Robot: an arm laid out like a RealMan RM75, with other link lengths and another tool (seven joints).
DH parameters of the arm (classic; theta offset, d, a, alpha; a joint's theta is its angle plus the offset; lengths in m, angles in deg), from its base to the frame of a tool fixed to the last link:
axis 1: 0 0.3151 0 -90
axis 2: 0 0 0 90
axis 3: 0 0.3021 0 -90
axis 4: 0 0 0 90
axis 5: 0 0.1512 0 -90
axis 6: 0 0 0 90
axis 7: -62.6 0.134 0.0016 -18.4
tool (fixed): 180 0.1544 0 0
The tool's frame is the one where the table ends.
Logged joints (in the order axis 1, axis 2, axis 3, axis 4, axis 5, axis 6, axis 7), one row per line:
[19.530, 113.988, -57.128, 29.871, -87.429, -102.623, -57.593]
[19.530, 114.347, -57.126, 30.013, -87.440, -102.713, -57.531]
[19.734, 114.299, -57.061, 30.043, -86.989, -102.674, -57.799]
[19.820, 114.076, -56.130, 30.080, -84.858, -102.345, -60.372]
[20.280, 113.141, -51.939, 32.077, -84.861, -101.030, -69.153]
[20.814, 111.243, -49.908, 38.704, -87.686, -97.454, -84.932]
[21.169, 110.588, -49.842, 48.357, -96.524, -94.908, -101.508]
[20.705, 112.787, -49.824, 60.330, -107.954, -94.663, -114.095]
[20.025, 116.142, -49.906, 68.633, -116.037, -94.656, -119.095]
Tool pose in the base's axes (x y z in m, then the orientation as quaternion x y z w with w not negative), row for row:
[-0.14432, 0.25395, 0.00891, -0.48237, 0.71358, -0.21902, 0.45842]
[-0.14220, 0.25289, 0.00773, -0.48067, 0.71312, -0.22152, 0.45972]
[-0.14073, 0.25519, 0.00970, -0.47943, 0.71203, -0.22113, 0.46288]
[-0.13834, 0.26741, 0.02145, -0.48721, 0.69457, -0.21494, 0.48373]
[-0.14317, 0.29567, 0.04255, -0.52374, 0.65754, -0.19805, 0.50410]
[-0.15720, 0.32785, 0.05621, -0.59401, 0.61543, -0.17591, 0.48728]
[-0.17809, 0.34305, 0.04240, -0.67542, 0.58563, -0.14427, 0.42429]
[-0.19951, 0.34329, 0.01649, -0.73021, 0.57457, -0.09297, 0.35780]
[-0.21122, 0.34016, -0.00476, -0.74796, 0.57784, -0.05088, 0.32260]
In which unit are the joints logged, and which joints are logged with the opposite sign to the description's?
The joints are logged in degrees. Opposite sign: axis 1, axis 2, axis 3, axis 5, axis 6.
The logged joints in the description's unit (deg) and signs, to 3 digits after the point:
[-19.530, -113.988, 57.128, 29.871, 87.429, 102.623, -57.593]
[-19.530, -114.347, 57.126, 30.013, 87.440, 102.713, -57.531]
[-19.734, -114.299, 57.061, 30.043, 86.989, 102.674, -57.799]
[-19.820, -114.076, 56.130, 30.080, 84.858, 102.345, -60.372]
[-20.280, -113.141, 51.939, 32.077, 84.861, 101.030, -69.153]
[-20.814, -111.243, 49.908, 38.704, 87.686, 97.454, -84.932]
[-21.169, -110.588, 49.842, 48.357, 96.524, 94.908, -101.508]
[-20.705, -112.787, 49.824, 60.330, 107.954, 94.663, -114.095]
[-20.025, -116.142, 49.906, 68.633, 116.037, 94.656, -119.095]

